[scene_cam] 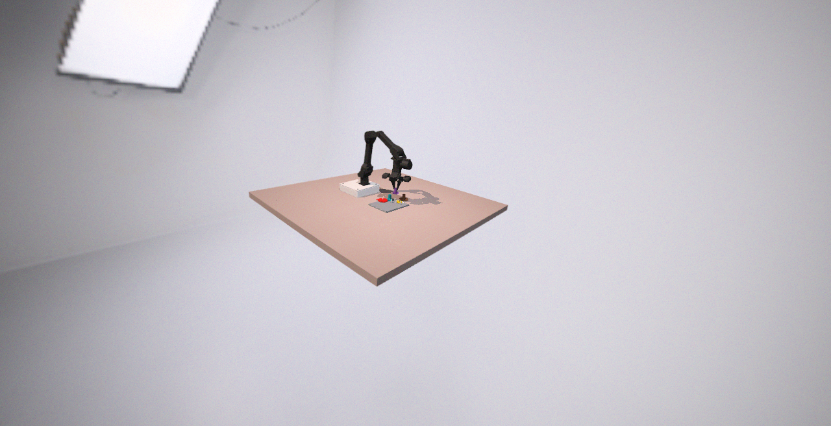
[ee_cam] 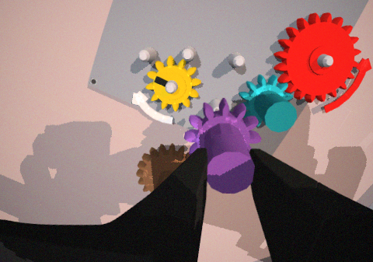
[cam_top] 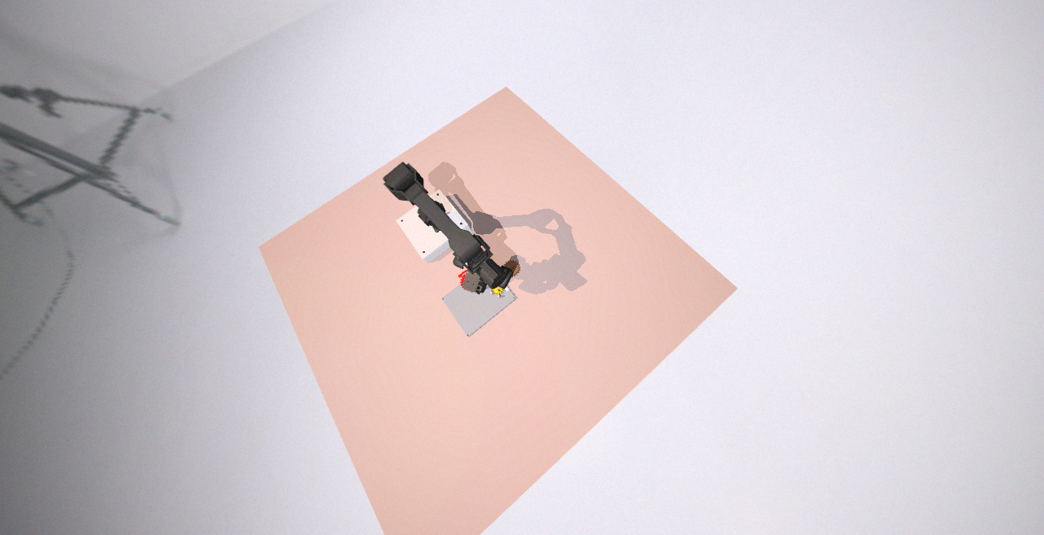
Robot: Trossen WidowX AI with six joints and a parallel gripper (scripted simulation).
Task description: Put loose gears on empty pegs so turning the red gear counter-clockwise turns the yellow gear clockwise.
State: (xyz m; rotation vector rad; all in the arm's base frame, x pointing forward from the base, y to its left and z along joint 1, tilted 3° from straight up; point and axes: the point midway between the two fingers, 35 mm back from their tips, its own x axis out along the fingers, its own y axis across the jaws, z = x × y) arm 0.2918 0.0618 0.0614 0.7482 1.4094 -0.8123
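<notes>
The purple gear lies 10 mm below my gripper tip. Round my gripper tip: yellow gear: 40 mm ahead, 70 mm below; then teal gear: 30 mm behind, 20 mm to the right, 70 mm below; then white arrow: 40 mm ahead, 30 mm to the left, 80 mm below.
</notes>
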